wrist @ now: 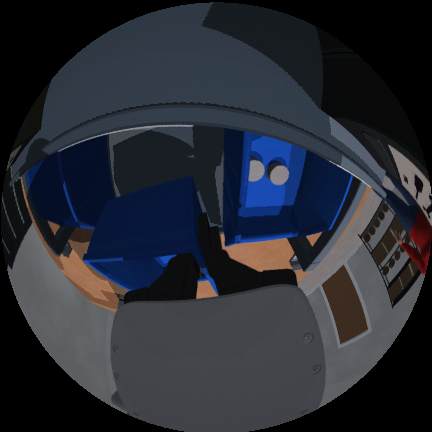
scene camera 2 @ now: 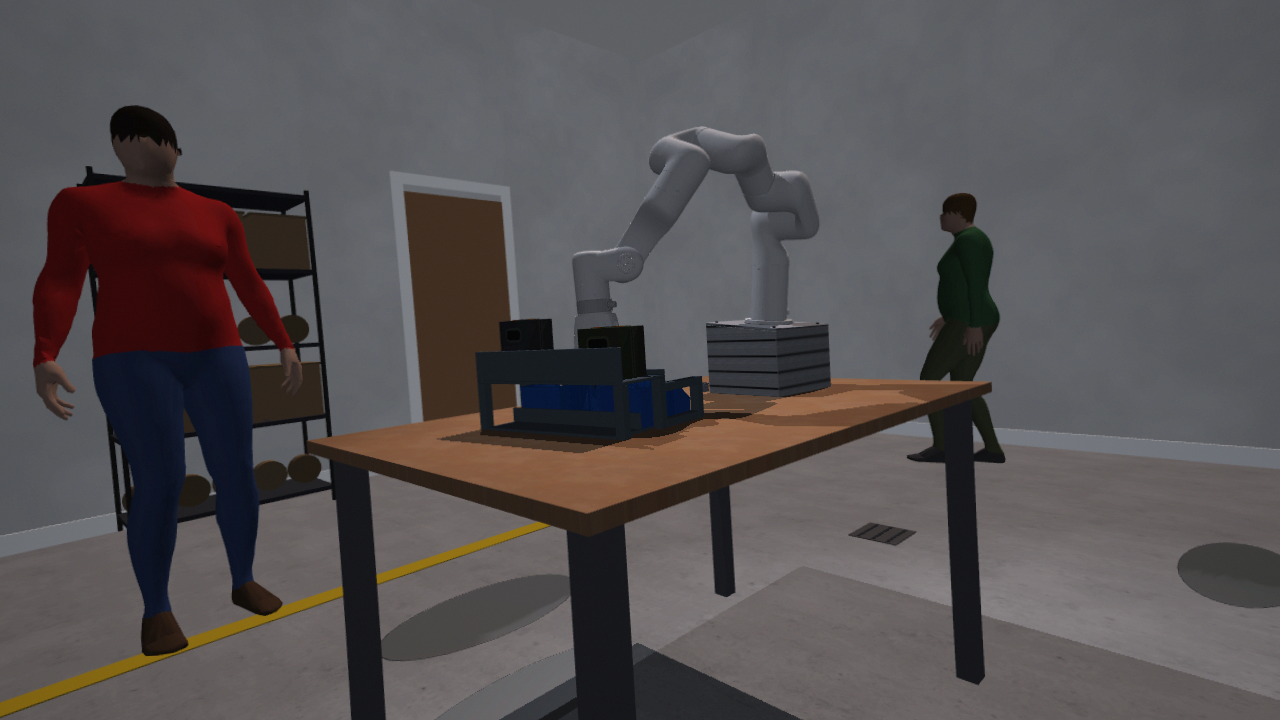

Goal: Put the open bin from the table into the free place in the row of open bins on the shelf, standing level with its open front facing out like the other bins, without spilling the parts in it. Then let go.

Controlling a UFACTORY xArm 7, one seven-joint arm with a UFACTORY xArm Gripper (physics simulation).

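My gripper (wrist: 199, 226) is shut on a near wall of the blue open bin (wrist: 145, 220), below the middle of the wrist view. The held bin is at the mouth of the gap and looks skewed against the row. Its parts are hidden. The grey shelf (scene camera 2: 547, 367) (wrist: 185, 80) stands on the table. In the wrist view its row has a blue bin at the left (wrist: 82, 192) and a blue bin at the right (wrist: 270, 197) with two round pale parts. The free place between them shows a dark grey surface. In the scene view, the shelf hides my fingers.
Two dark boxes (scene camera 2: 526, 334) (scene camera 2: 617, 349) stand on top of the shelf. The wooden table (scene camera 2: 716, 456) carries the arm's striped base block (scene camera 2: 768, 358). A person in red (scene camera 2: 165, 268) stands beyond the table at the left, and a person in green (scene camera 2: 968, 277) at the right.
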